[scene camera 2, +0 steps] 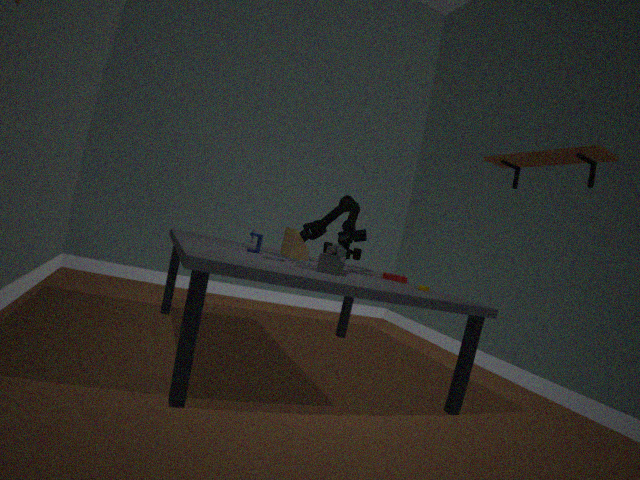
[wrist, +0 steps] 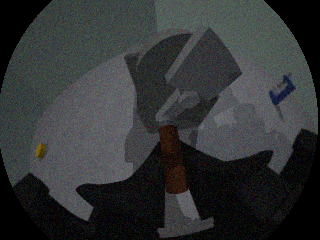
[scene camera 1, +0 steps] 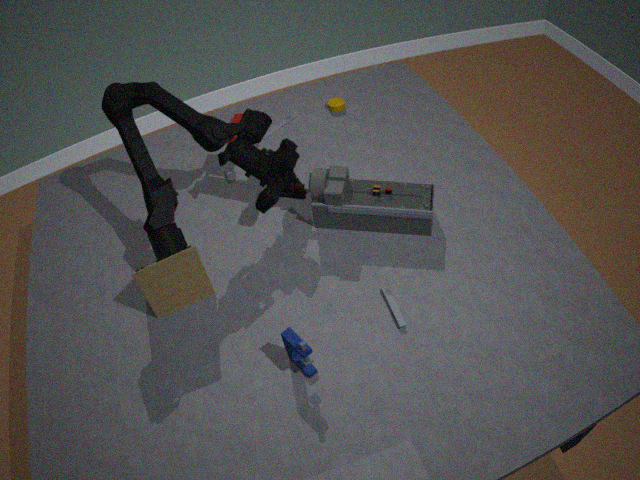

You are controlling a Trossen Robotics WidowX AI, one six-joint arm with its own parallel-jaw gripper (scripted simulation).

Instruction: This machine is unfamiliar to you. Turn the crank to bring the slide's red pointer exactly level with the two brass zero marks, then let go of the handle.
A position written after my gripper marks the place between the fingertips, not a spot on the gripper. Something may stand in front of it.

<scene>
I see my gripper (scene camera 1: pixel 305 195), a brown crank handle (wrist: pixel 173 161) and a blue clamp (scene camera 1: pixel 297 350).
My gripper also shows in the wrist view (wrist: pixel 168 143).
</scene>
